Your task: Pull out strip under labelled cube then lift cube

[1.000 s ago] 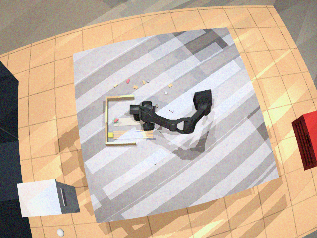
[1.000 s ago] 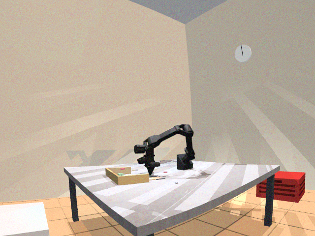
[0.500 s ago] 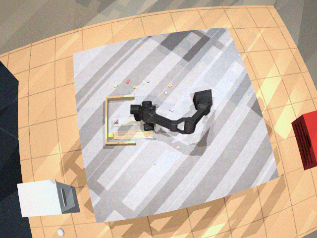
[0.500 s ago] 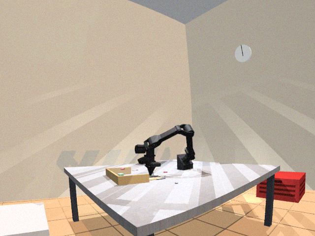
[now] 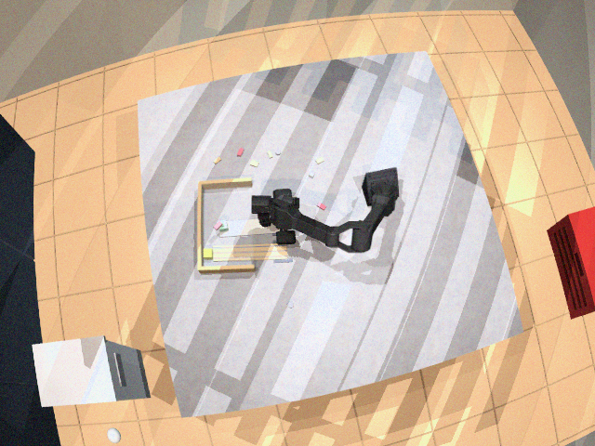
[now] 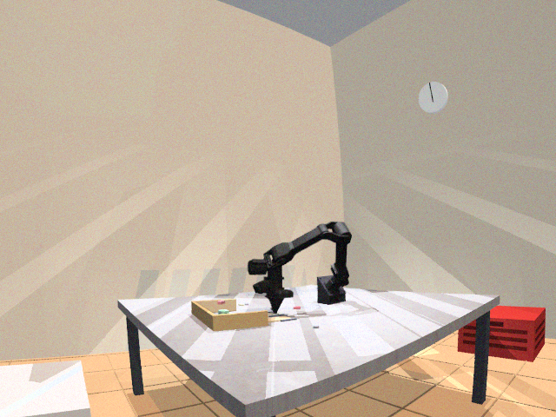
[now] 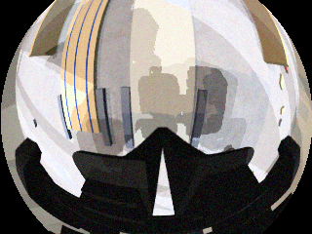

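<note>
Right now my gripper tip is 10 cm short of the pale strip and 1 cm to the left of it. Round my gripper tip: labelled cube (21 cm ahead, 4 cm to the right, 1 cm above).
</note>
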